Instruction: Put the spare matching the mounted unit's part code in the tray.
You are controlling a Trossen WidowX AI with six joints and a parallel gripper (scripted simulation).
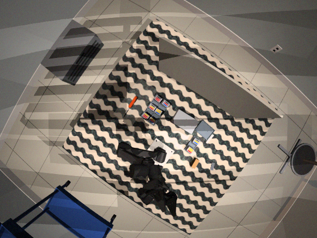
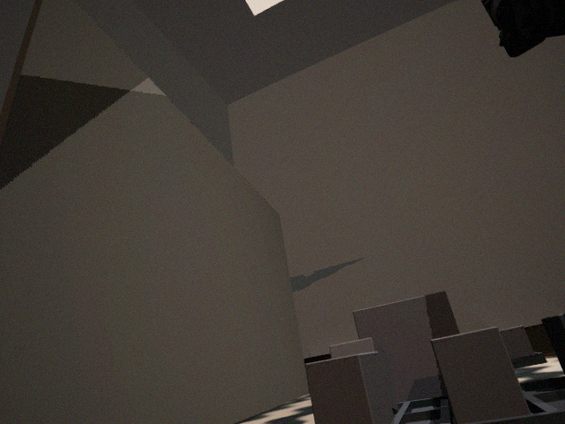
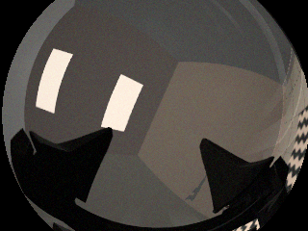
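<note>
My gripper tip is now 20 cm short of the spare unit, 7 cm to the left of it and 56 cm above it. Also, from my gripper tip: grey mounted unit: 32 cm ahead, 12 cm to the left, 55 cm below; then large grey panel: 56 cm ahead, 16 cm to the left, 38 cm below; then grey tray: 39 cm ahead, 6 cm to the right, 60 cm below.
</note>
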